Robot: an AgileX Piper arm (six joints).
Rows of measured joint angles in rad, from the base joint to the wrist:
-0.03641, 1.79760, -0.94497, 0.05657, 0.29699, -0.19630
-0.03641, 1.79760, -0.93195, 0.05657, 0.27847, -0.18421
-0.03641, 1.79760, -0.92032, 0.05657, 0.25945, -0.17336
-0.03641, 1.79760, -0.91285, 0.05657, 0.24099, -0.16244
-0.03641, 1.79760, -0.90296, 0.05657, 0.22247, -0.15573
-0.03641, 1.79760, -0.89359, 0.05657, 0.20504, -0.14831
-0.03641, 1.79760, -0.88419, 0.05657, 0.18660, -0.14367
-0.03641, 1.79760, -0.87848, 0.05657, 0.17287, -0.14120
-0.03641, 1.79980, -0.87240, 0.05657, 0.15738, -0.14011
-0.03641, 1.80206, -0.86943, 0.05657, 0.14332, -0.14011
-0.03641, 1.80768, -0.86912, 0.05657, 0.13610, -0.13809
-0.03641, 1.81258, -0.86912, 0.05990, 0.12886, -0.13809
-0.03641, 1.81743, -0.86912, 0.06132, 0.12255, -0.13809
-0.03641, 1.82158, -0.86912, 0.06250, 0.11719, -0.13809
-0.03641, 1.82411, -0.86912, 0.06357, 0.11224, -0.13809
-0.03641, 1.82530, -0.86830, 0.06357, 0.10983, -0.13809
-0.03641, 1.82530, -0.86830, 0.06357, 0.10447, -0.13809
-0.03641, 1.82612, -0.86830, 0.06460, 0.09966, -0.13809
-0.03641, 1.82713, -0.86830, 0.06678, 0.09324, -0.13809
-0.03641, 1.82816, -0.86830, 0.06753, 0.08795, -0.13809
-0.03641, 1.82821, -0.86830, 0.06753, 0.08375, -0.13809
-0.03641, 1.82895, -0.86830, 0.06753, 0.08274, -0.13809
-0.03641, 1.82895, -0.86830, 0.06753, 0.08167, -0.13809
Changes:
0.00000, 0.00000, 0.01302, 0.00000, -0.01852, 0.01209
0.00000, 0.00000, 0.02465, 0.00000, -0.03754, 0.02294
0.00000, 0.00000, 0.03212, 0.00000, -0.05600, 0.03386
0.00000, 0.00000, 0.04201, 0.00000, -0.07452, 0.04057
0.00000, 0.00000, 0.05138, 0.00000, -0.09195, 0.04799
0.00000, 0.00000, 0.06078, 0.00000, -0.11039, 0.05263
0.00000, 0.00000, 0.06649, 0.00000, -0.12412, 0.05510
0.00000, 0.00220, 0.07257, 0.00000, -0.13961, 0.05619
0.00000, 0.00446, 0.07554, 0.00000, -0.15367, 0.05619
0.00000, 0.01008, 0.07585, 0.00000, -0.16089, 0.05821
0.00000, 0.01498, 0.07585, 0.00333, -0.16813, 0.05821
0.00000, 0.01983, 0.07585, 0.00475, -0.17444, 0.05821
0.00000, 0.02398, 0.07585, 0.00593, -0.17980, 0.05821
0.00000, 0.02651, 0.07585, 0.00700, -0.18475, 0.05821
0.00000, 0.02770, 0.07667, 0.00700, -0.18716, 0.05821
0.00000, 0.02770, 0.07667, 0.00700, -0.19252, 0.05821
0.00000, 0.02852, 0.07667, 0.00803, -0.19733, 0.05821
0.00000, 0.02953, 0.07667, 0.01021, -0.20375, 0.05821
0.00000, 0.03056, 0.07667, 0.01096, -0.20904, 0.05821
0.00000, 0.03061, 0.07667, 0.01096, -0.21324, 0.05821
0.00000, 0.03135, 0.07667, 0.01096, -0.21425, 0.05821
0.00000, 0.03135, 0.07667, 0.01096, -0.21532, 0.05821

